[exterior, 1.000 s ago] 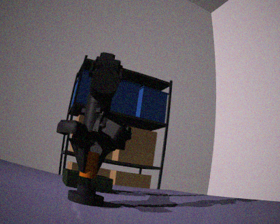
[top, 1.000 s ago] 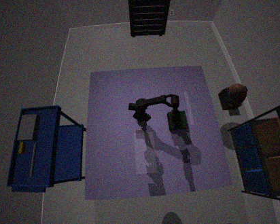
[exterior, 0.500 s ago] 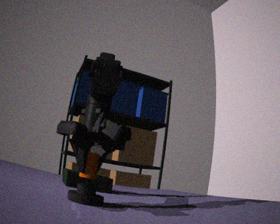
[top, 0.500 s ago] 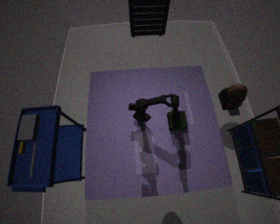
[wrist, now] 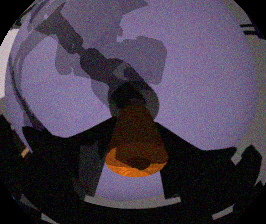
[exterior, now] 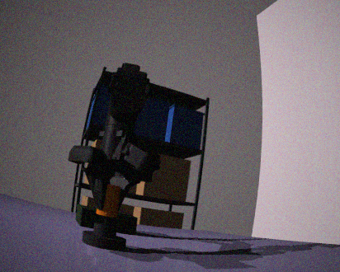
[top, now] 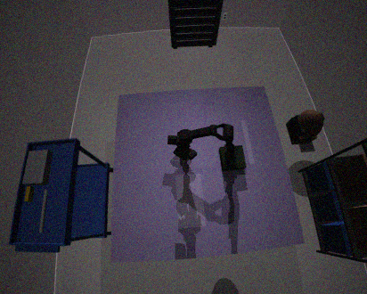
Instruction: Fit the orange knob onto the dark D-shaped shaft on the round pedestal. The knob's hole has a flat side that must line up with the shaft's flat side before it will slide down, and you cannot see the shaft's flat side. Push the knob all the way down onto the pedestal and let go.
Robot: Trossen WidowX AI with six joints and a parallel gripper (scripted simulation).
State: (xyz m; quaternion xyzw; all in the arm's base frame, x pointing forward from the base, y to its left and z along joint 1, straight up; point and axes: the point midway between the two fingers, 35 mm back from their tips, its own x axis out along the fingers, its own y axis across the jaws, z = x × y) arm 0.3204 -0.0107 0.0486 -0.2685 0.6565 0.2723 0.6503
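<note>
The orange knob lies 20 mm above my gripper tip. Round my gripper tip: dark pedestal (40 mm below).
</note>
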